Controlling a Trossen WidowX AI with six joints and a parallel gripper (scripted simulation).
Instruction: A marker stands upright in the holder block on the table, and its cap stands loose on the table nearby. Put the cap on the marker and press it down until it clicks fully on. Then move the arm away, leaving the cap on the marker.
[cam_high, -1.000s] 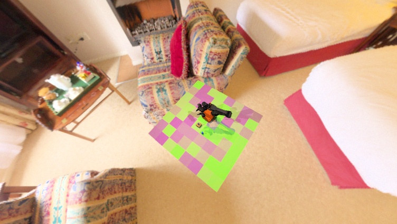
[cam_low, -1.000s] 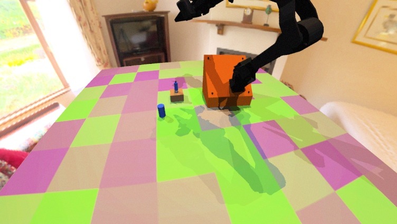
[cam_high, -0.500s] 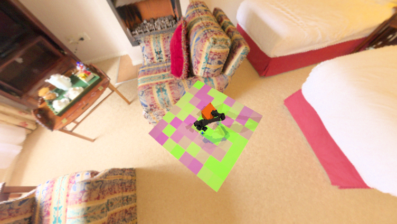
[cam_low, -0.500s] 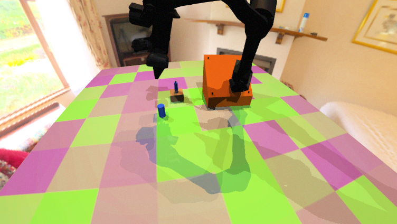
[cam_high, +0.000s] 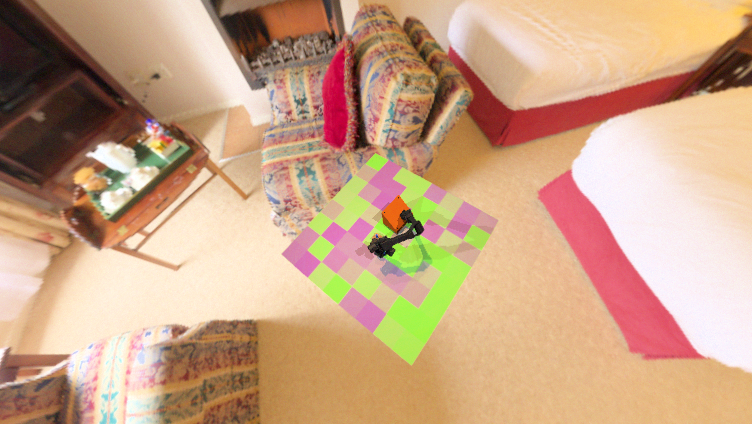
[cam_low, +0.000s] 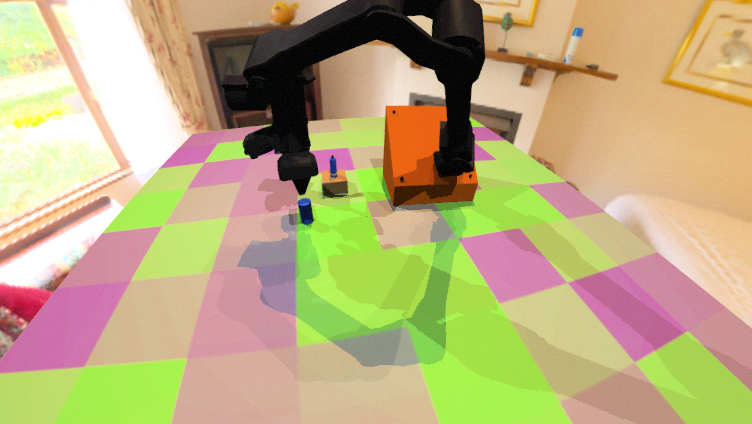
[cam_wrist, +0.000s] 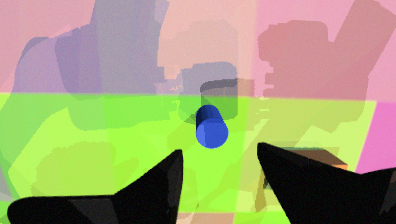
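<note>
The blue cap is 6 cm below my gripper tip. Round my gripper tip: brown holder block (12 cm to the right, 7 cm below, 7 cm behind).
</note>
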